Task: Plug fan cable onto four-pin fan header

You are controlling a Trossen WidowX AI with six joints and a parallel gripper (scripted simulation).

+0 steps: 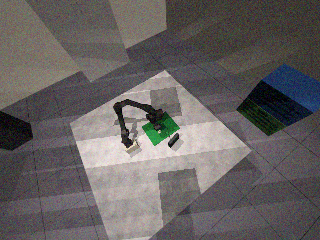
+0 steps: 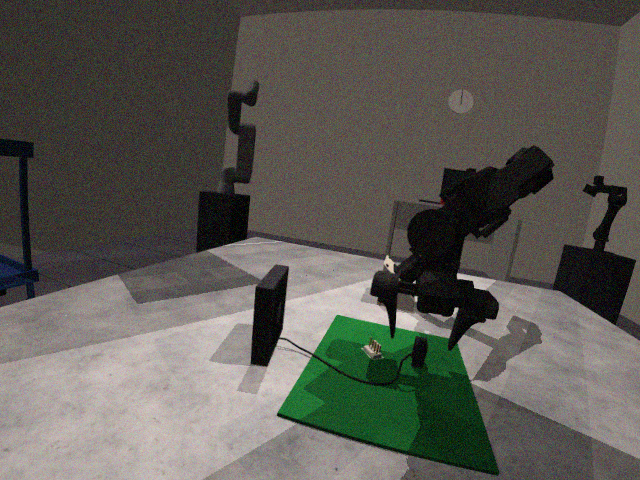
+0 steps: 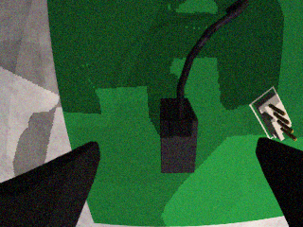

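My gripper tip is now 10 mm above the black plug. From my gripper tip the other things lie so: green board: 40 mm ahead, 40 mm to the right, 50 mm below; black fan: 40 mm ahead, 230 mm to the right, 20 mm above.
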